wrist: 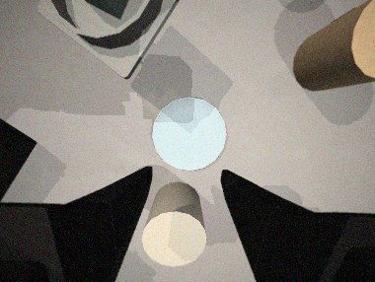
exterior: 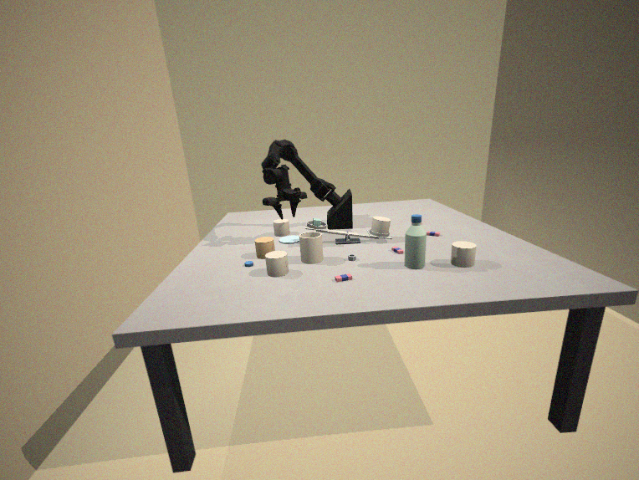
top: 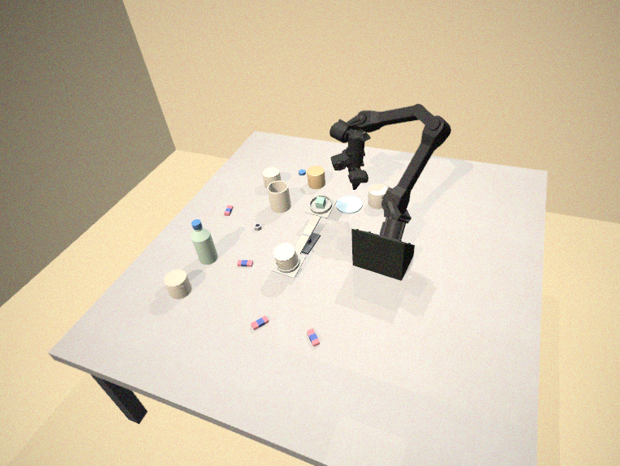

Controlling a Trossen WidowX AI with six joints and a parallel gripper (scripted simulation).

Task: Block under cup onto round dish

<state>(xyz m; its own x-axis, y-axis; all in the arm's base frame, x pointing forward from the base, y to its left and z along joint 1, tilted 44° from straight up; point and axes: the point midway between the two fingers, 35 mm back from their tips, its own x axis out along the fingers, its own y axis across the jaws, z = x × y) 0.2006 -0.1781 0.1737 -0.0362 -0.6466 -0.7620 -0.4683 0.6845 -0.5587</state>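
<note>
My gripper tip is 12 cm to the right of the green block, 8 cm short of it and 1 cm above it. From my gripper tip the other things lie so: pale blue round dish (9 cm below, 2 cm ahead); balance (24 cm to the left, 10 cm ahead, 6 cm below); orange cylinder (19 cm ahead, 7 cm to the right, 6 cm below).
</note>
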